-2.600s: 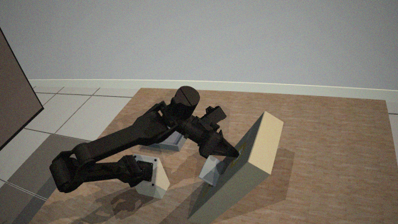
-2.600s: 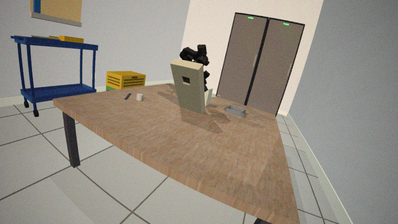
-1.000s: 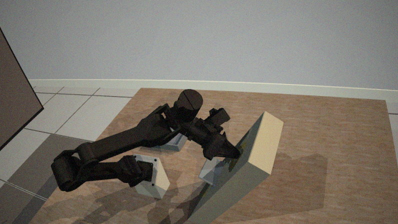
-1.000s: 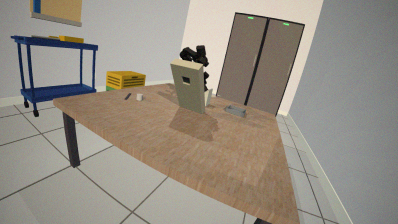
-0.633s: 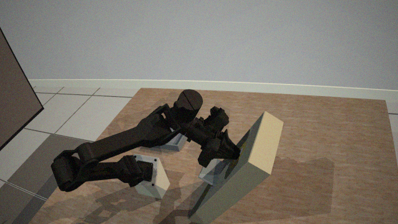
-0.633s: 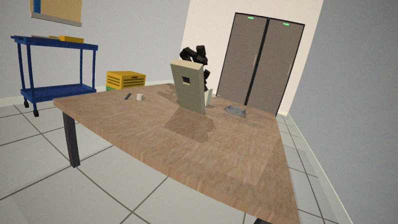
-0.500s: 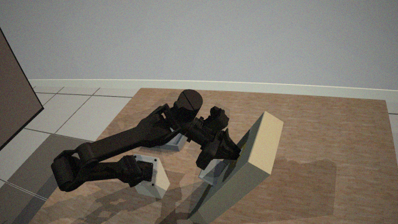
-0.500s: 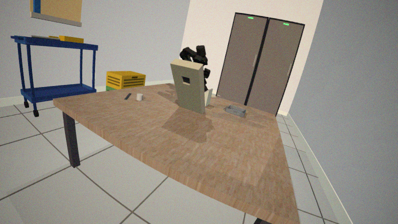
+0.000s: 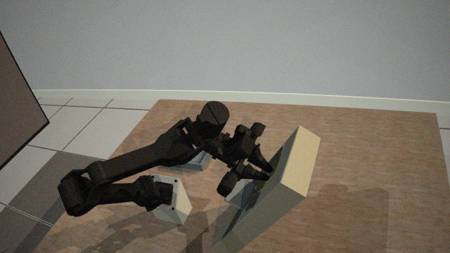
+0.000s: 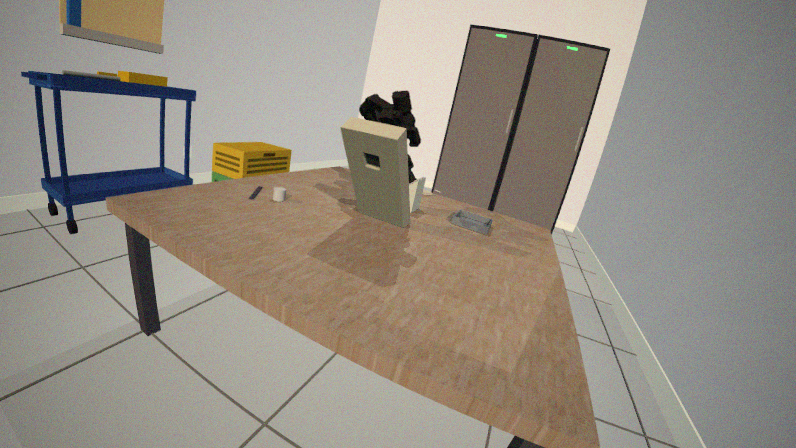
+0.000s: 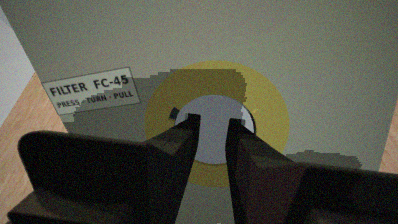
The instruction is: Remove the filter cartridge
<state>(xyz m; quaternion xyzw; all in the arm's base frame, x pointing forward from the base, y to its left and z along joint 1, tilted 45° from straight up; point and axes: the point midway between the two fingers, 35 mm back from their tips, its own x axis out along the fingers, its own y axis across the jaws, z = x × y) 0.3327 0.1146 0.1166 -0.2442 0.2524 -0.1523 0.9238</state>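
The service panel is 4 cm behind my gripper tip and 8 cm below it. Also, from my gripper tip: round filter cartridge (1 cm ahead, 1 cm below); then tray (42 cm behind, 28 cm to the left, 24 cm below).
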